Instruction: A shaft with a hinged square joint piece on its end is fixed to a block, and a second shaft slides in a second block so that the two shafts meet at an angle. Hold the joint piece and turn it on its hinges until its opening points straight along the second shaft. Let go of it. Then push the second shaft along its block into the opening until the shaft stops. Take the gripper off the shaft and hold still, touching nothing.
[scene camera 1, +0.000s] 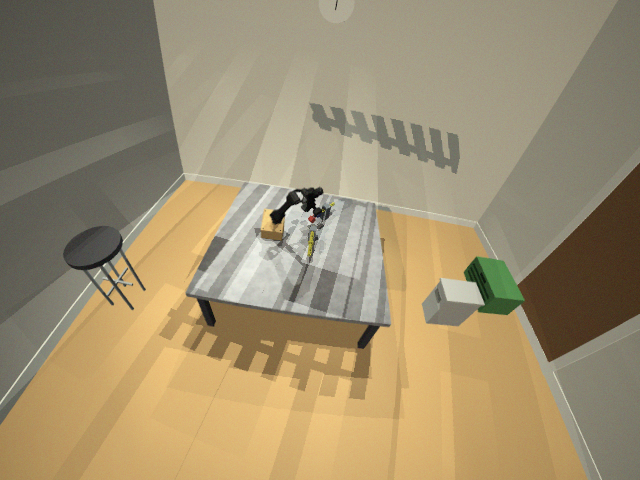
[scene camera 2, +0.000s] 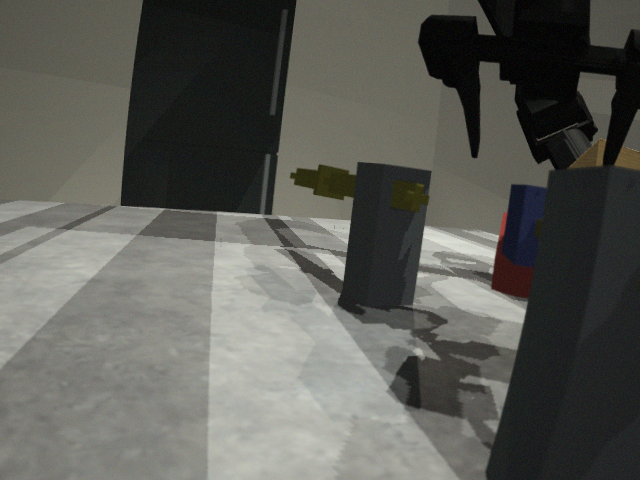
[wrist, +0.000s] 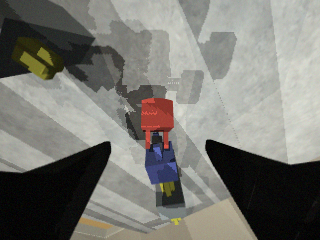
Labels:
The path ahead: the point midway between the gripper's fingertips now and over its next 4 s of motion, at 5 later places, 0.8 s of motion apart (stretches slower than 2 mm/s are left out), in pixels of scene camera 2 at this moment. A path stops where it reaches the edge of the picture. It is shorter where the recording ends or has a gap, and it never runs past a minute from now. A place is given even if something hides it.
The gripper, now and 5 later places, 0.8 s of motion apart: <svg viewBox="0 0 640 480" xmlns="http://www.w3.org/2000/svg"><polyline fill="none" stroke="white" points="539,165 521,282 514,322 511,318 497,297 489,282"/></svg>

